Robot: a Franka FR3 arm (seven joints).
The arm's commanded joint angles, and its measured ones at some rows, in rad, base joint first. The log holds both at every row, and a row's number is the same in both.
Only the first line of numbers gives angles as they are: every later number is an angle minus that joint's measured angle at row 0.
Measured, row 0:
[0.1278 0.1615 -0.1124 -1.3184 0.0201 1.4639 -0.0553]
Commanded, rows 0 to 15:
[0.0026 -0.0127 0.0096 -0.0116 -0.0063 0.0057 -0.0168]
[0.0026 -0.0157 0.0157 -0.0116 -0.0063 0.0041 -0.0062]
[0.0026 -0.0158 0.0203 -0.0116 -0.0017 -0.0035 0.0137]
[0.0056 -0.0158 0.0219 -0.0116 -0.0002 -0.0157 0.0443]
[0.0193 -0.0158 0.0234 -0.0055 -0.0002 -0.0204 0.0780]
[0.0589 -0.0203 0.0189 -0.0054 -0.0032 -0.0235 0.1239]
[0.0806 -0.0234 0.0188 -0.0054 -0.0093 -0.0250 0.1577]
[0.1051 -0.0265 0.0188 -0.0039 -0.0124 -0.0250 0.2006]
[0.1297 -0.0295 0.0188 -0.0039 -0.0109 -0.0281 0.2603]
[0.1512 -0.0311 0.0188 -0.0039 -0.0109 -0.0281 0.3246]
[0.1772 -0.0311 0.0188 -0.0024 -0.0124 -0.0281 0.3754]
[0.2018 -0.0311 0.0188 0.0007 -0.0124 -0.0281 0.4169]
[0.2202 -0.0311 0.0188 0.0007 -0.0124 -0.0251 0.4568]
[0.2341 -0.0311 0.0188 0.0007 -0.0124 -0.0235 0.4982]
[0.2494 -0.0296 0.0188 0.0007 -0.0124 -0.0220 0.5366]
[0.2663 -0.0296 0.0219 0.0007 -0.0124 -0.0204 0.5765]
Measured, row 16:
[0.2304 -0.0217 0.0237 0.0032 -0.0004 -0.0140 0.4663]
